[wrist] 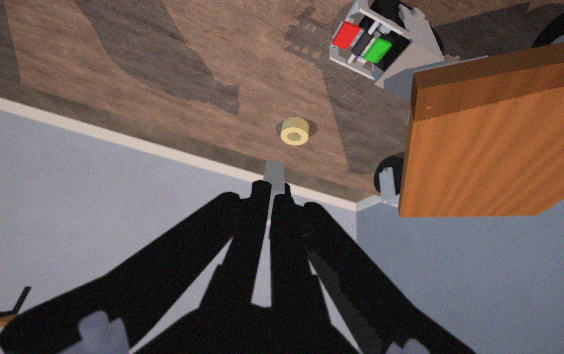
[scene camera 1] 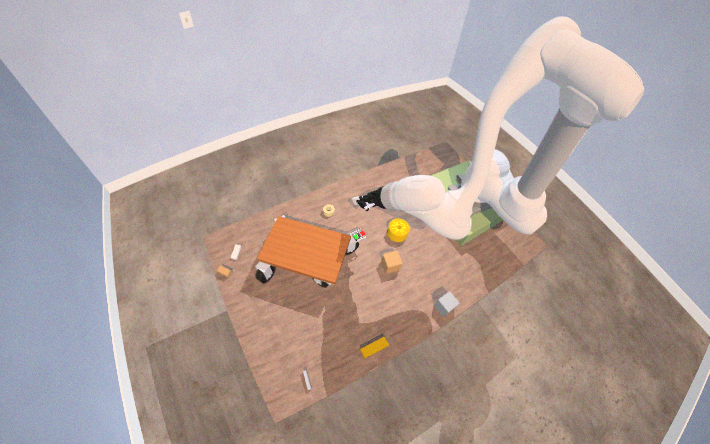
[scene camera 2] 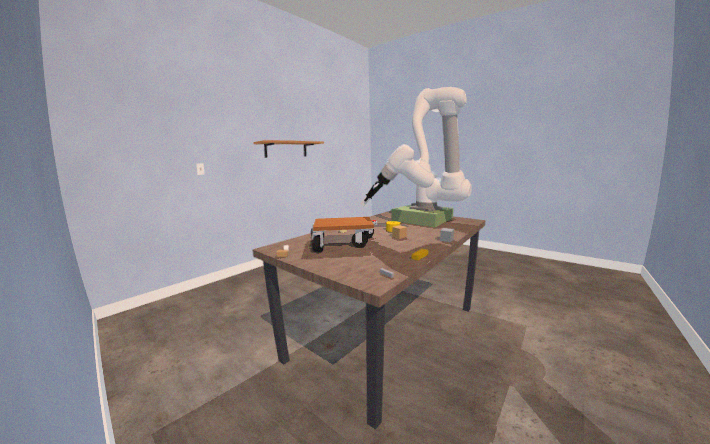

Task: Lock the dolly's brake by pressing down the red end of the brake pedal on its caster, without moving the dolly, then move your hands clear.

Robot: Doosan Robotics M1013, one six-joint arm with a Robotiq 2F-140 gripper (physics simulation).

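Places are measured from the arm's base along level axes (x left, y back, z up), in millimetres.
Pixels of known places: gripper, between the fingertips: (wrist: 273,174) (scene camera 1: 354,201) (scene camera 2: 362,204); arm's base, origin of its link: (scene camera 2: 426,208).
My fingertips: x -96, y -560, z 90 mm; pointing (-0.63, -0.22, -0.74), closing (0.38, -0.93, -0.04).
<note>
For each thing: its top centre in the pictures, then the offset to it from my fingertips. "spot": a spot on its surface instead.
- pedal's red end, a spot on its surface: (wrist: 347,35) (scene camera 1: 362,233) spot: dx +100, dy -1, dz -85 mm
- pale yellow ring, centre of its top: (wrist: 294,137) (scene camera 1: 328,208) dx -106, dy -71, dz -150 mm
- yellow cylinder, centre of its top: (scene camera 1: 399,227) (scene camera 2: 393,222) dx +102, dy +170, dz -126 mm
- orange-brown block, centre of its top: (scene camera 1: 392,258) (scene camera 2: 399,226) dx +233, dy +72, dz -115 mm
- grey cube, centre of its top: (scene camera 1: 449,301) (scene camera 2: 447,229) dx +477, dy +194, dz -113 mm
- yellow bar, centre of its top: (scene camera 1: 374,347) (scene camera 2: 420,252) dx +514, dy -125, dz -153 mm
The dolly (scene camera 1: 303,248) (scene camera 2: 342,224) (wrist: 490,145) has an orange wooden deck and stands on its casters on the table. Its brake pedal sits on the caster at the corner nearest the arm's base. The pedal's red end (scene camera 1: 362,234) (wrist: 347,35) points away from the deck, and its green end (scene camera 1: 356,237) (wrist: 377,50) is nearer the deck. The pedal's tilt is hard to tell. My gripper (scene camera 1: 354,201) (scene camera 2: 365,201) (wrist: 273,174) is shut and empty. It is in the air above the table, beside the dolly's pedal corner, and apart from the pedal and deck.
A pale yellow ring (scene camera 1: 328,213) (wrist: 287,138) lies beside the dolly. A yellow cylinder (scene camera 1: 398,233) (scene camera 2: 392,226), an orange-brown block (scene camera 1: 391,261) (scene camera 2: 399,232) and a grey cube (scene camera 1: 447,303) (scene camera 2: 446,235) stand toward the arm's side. A yellow bar (scene camera 1: 374,346) (scene camera 2: 419,254) lies near the table's edge.
</note>
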